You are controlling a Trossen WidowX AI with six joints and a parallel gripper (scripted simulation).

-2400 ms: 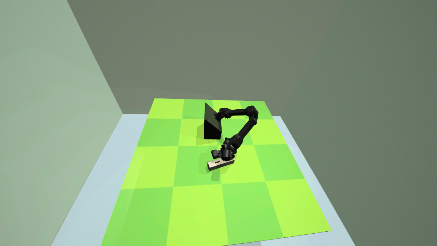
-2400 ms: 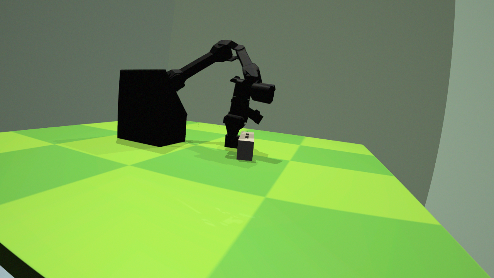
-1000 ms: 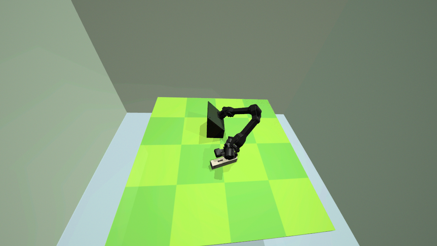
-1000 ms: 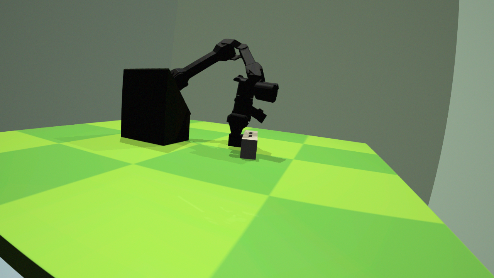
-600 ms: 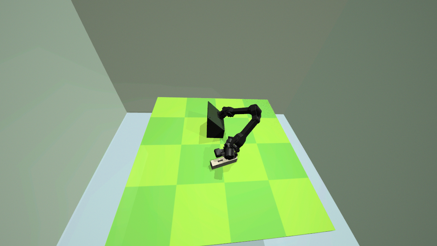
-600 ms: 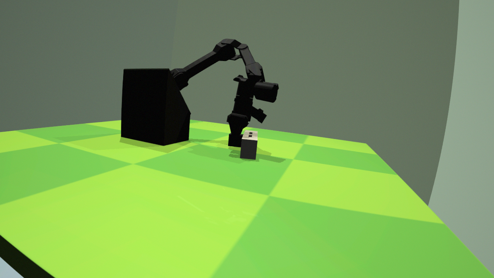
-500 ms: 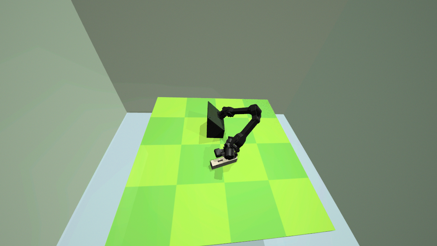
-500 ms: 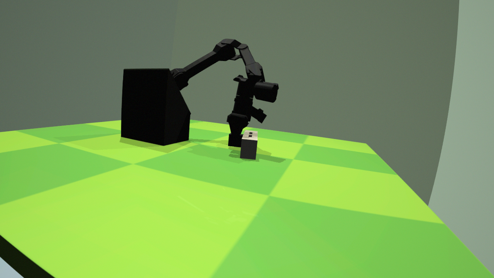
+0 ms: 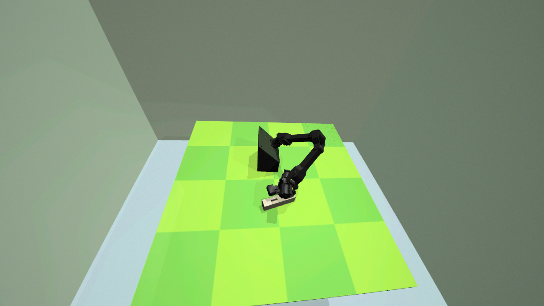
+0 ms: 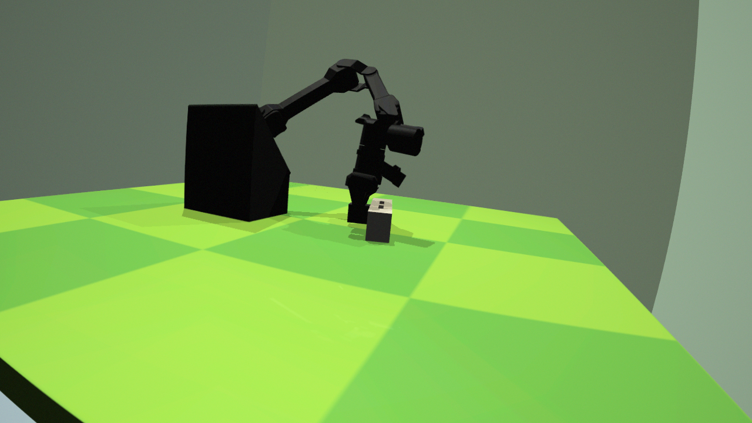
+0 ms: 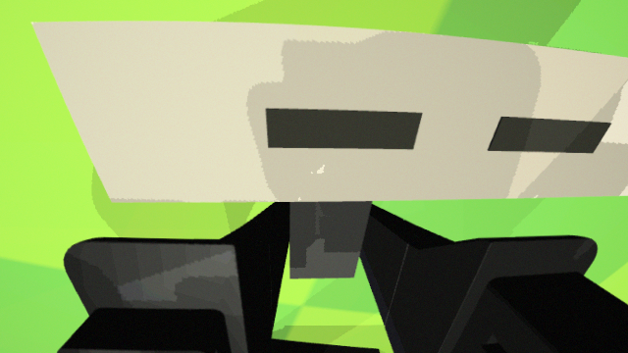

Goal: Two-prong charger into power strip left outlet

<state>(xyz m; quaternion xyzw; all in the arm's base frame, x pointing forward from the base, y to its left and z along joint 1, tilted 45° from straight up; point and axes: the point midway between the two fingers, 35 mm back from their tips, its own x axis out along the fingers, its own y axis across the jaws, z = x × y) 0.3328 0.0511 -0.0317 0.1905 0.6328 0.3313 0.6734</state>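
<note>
Right now my gripper tip is 20 mm short of the charger and 10 mm below it.
</note>
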